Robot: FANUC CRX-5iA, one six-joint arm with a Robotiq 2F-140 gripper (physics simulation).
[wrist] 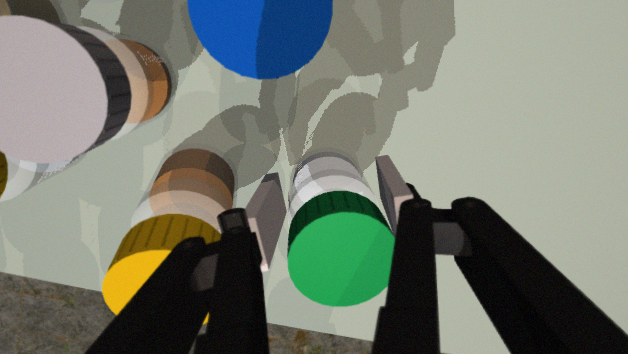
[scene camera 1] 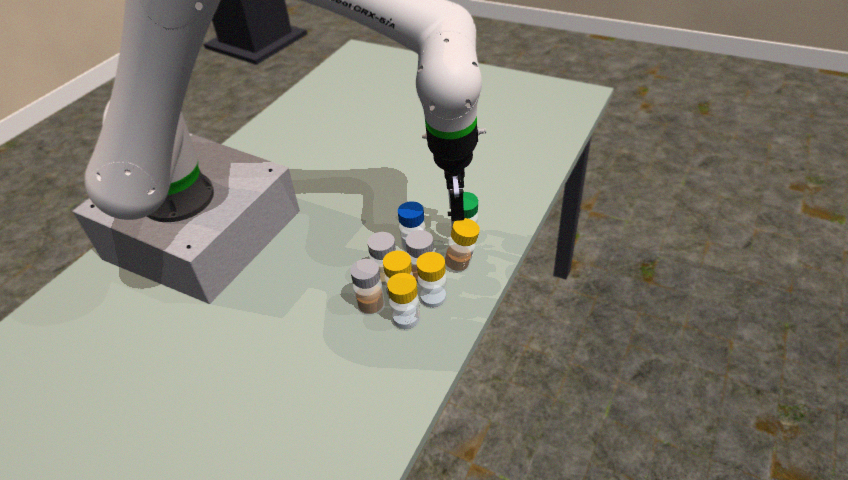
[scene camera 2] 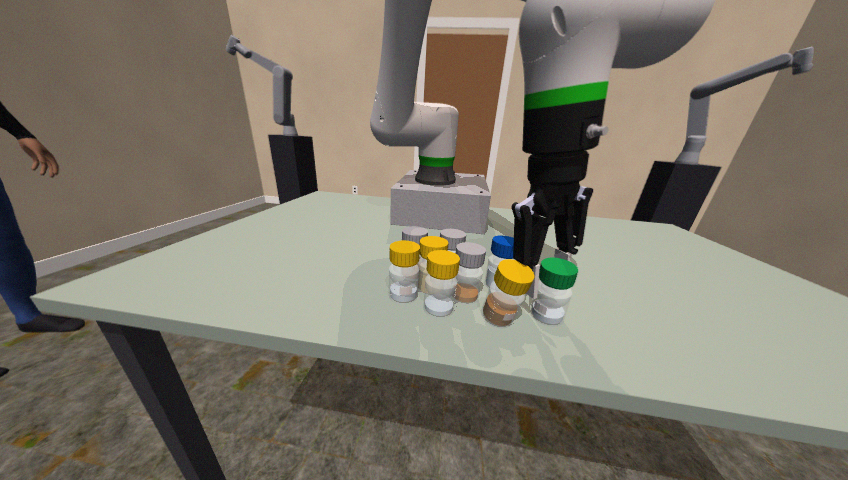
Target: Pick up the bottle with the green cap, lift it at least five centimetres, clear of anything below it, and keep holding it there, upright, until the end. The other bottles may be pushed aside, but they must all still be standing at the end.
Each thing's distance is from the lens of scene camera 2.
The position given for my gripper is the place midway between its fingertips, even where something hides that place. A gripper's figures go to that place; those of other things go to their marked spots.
my gripper (scene camera 2: 544, 288): 50 cm
blue-capped bottle (scene camera 2: 502, 246): 50 cm
green-capped bottle (scene camera 2: 556, 276): 44 cm
The marked spots on the green-capped bottle and the blue-capped bottle are 12 cm apart.
